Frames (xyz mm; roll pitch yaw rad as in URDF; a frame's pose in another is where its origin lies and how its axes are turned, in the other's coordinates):
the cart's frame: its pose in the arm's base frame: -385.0 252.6 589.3 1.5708 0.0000 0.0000
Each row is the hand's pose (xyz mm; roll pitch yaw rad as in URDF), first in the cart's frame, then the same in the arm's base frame.
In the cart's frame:
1: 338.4 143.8 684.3 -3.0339 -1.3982 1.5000
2: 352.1 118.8 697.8 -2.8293 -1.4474 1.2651
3: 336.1 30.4 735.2 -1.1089 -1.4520 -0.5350
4: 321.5 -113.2 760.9 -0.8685 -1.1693 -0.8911
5: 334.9 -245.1 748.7 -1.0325 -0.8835 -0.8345
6: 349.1 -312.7 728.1 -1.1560 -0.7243 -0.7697
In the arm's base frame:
1: -46.6 -431.7 733.1 0.0358 -0.1722 -1.5585
2: -32.9 -445.2 708.1 0.0044 -0.1176 -1.5335
3: -48.9 -482.6 619.7 -0.0700 0.0605 -1.4685
4: -63.5 -508.3 476.1 -0.1480 0.3088 -1.3100
5: -50.1 -496.1 344.2 -0.1679 0.4894 -1.0670
6: -35.9 -475.5 276.6 -0.1560 0.5483 -0.8890

